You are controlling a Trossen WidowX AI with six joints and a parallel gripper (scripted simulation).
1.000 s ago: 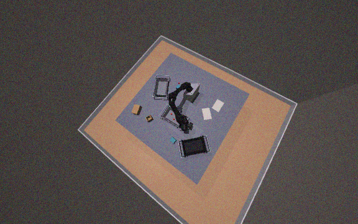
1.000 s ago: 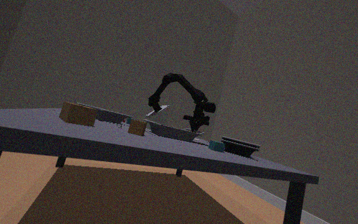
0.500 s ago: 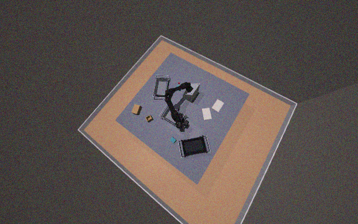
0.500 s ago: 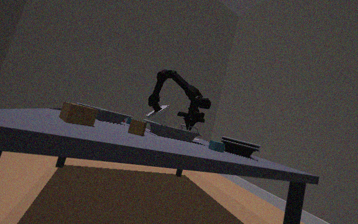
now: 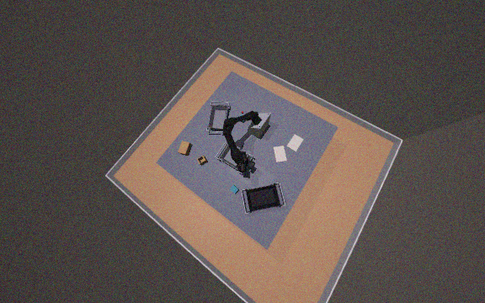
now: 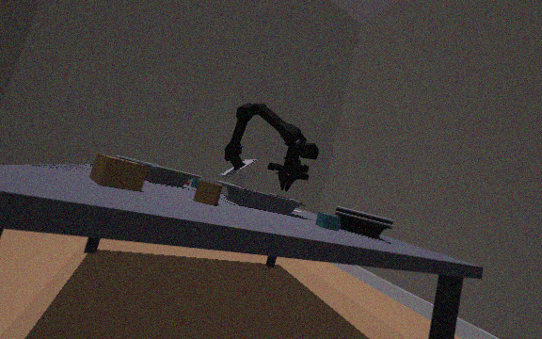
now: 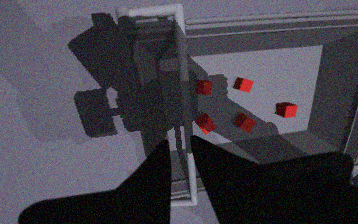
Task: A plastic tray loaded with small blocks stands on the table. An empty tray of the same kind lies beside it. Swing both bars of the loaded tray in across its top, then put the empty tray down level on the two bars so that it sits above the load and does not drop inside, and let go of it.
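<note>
The grey tray is 18 cm behind my gripper tip, 52 cm to the right of it and 4 cm below it.
</note>
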